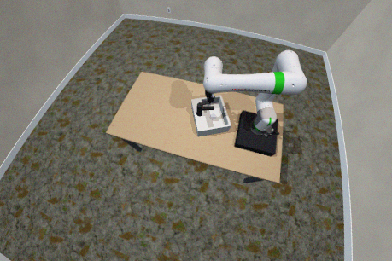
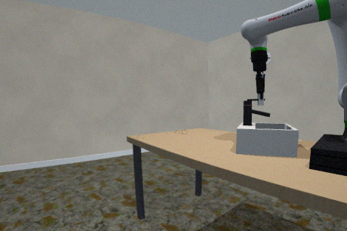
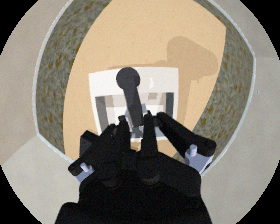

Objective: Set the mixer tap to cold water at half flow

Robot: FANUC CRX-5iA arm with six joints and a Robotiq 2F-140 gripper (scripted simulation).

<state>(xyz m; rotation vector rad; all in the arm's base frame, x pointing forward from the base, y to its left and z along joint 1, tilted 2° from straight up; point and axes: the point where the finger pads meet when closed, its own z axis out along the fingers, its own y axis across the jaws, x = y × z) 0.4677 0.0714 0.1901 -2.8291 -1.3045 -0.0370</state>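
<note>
My gripper is now 20 mm to the right of the lever and 20 mm short of it. From my hand the other things lie so: black mixer tap (50 mm below, 40 mm to the left, 30 mm ahead); white basin (230 mm below, 40 mm behind, 20 mm to the right).
</note>
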